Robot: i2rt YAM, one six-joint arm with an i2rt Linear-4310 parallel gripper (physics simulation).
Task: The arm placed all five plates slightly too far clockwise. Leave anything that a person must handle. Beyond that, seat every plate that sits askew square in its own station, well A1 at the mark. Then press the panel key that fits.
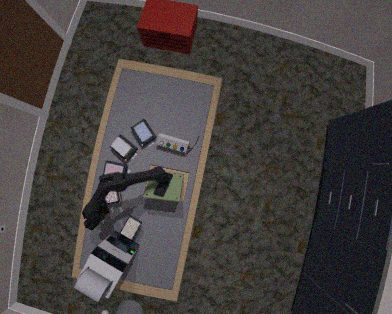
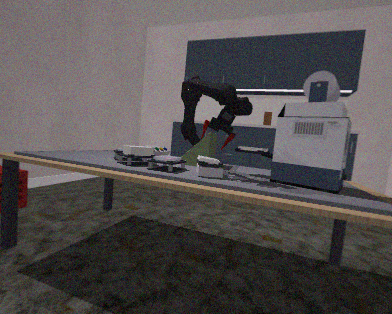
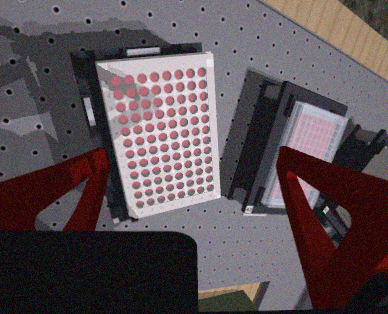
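Observation:
My gripper is open and empty above a white plate with red wells. This plate lies over a dark station; its outline looks uneven against the station, and whether it is tipped is hard to tell. A pink plate sits nearly parallel to its station, with a small A1 tag at the near-left corner. A white plate and a bluish plate sit farther along the arc. A pale plate is at the instrument. The key panel has coloured keys.
The white instrument stands at one end of the row. The arm's green plinth stands beside the plates. The table's wooden edge borders the grey top. A red cabinet stands beyond the table.

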